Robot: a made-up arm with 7 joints. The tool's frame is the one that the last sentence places.
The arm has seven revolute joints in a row. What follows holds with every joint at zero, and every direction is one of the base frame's. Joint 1 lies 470.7 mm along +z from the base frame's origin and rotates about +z. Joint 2 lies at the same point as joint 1 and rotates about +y. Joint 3 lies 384.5 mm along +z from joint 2 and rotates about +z. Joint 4 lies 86 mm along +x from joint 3 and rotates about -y. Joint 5 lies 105.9 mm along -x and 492.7 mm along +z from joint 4 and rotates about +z. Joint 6 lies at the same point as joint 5 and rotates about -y. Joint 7 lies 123.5 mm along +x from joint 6 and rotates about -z. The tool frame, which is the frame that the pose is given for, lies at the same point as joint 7; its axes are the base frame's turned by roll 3.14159, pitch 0 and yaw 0 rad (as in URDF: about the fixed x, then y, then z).
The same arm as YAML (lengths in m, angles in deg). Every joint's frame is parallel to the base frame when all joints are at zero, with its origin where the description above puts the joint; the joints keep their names.
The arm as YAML. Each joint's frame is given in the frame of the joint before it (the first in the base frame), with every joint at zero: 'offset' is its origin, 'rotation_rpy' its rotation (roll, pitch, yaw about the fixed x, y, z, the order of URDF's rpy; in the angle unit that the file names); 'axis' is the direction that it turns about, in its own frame. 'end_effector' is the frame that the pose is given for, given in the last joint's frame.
length_unit: m
angle_unit: deg
chain:
  - id: joint 1
    offset: [0.0, 0.0, 0.4707]
    rotation_rpy: [0.0, 0.0, 0.0]
    axis: "+z"
  - id: joint 2
    offset: [0.0, 0.0, 0.0]
    rotation_rpy: [0.0, 0.0, 0.0]
    axis: "+y"
  - id: joint 3
    offset: [0.0, 0.0, 0.3845]
    rotation_rpy: [0.0, 0.0, 0.0]
    axis: "+z"
  - id: joint 4
    offset: [0.086, 0.0, 0.0]
    rotation_rpy: [0.0, 0.0, 0.0]
    axis: "-y"
  - id: joint 5
    offset: [-0.1059, 0.0, 0.4927]
    rotation_rpy: [0.0, 0.0, 0.0]
    axis: "+z"
  - id: joint 6
    offset: [0.0, 0.0, 0.0]
    rotation_rpy: [0.0, 0.0, 0.0]
    axis: "-y"
  - id: joint 7
    offset: [0.1235, 0.0, 0.0]
    rotation_rpy: [0.0, 0.0, 0.0]
    axis: "-z"
end_effector:
  offset: [0.0, 0.0, 0.0]
  rotation_rpy: [180.0, 0.0, 0.0]

